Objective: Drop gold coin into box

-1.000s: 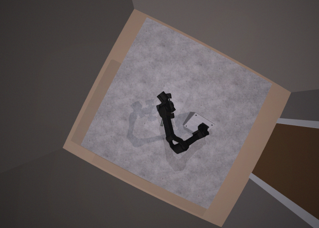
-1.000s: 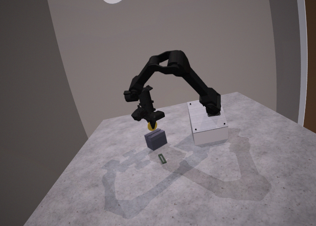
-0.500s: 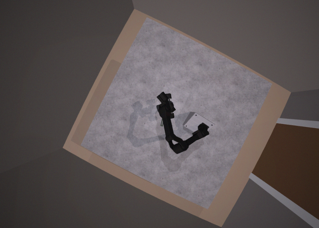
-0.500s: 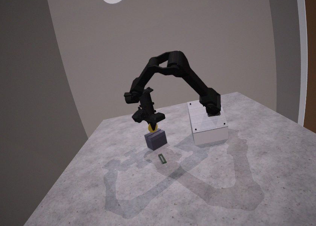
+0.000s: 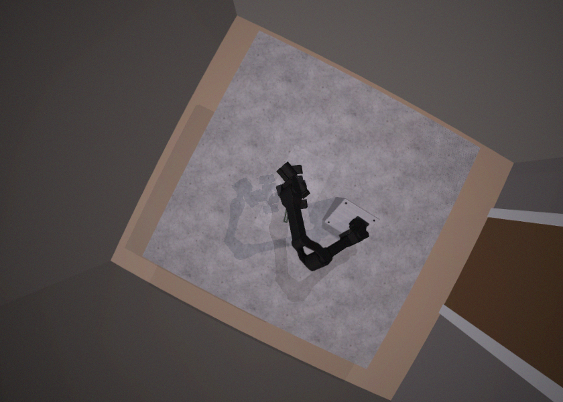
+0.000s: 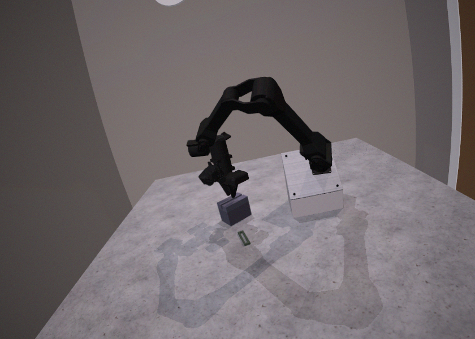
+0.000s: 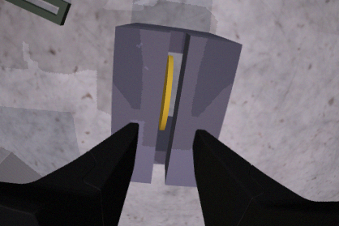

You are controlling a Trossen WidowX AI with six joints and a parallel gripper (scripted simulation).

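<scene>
The thin gold coin lies 3 cm below my gripper tip.
</scene>
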